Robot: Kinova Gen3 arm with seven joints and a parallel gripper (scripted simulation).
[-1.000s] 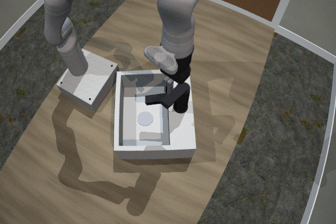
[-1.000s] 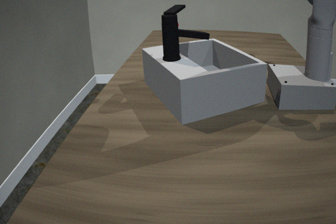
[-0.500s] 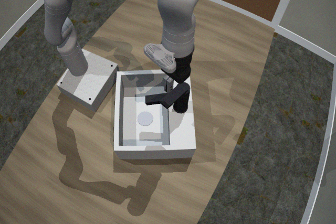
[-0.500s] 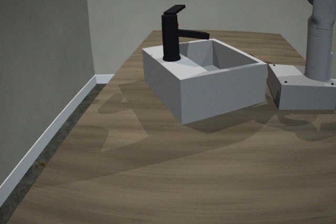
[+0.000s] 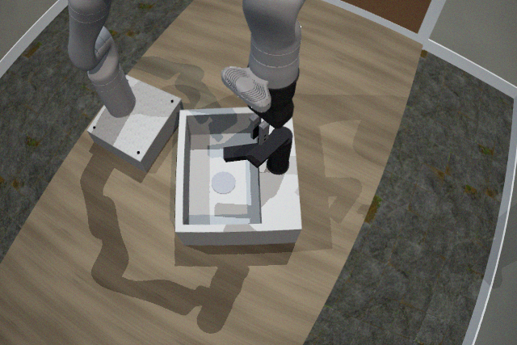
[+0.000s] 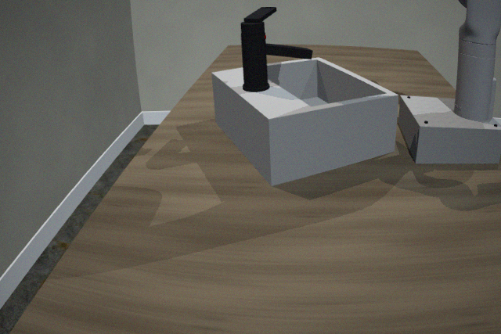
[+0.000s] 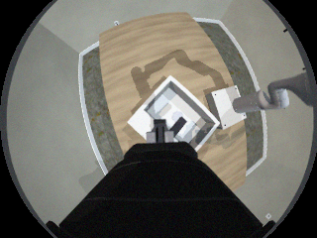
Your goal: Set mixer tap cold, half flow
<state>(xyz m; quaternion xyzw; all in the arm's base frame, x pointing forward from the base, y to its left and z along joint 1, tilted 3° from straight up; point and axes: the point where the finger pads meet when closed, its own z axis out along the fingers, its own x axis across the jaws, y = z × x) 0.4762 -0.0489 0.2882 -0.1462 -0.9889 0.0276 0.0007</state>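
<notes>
Now: hand 10 mm short of the black lever, 20 mm to the right of it and 90 mm above it. The rest, counted from my hand: black mixer tap 10 mm ahead, 50 mm to the left, 140 mm below; then white sink 80 mm behind, 10 mm to the left, 330 mm below.
</notes>
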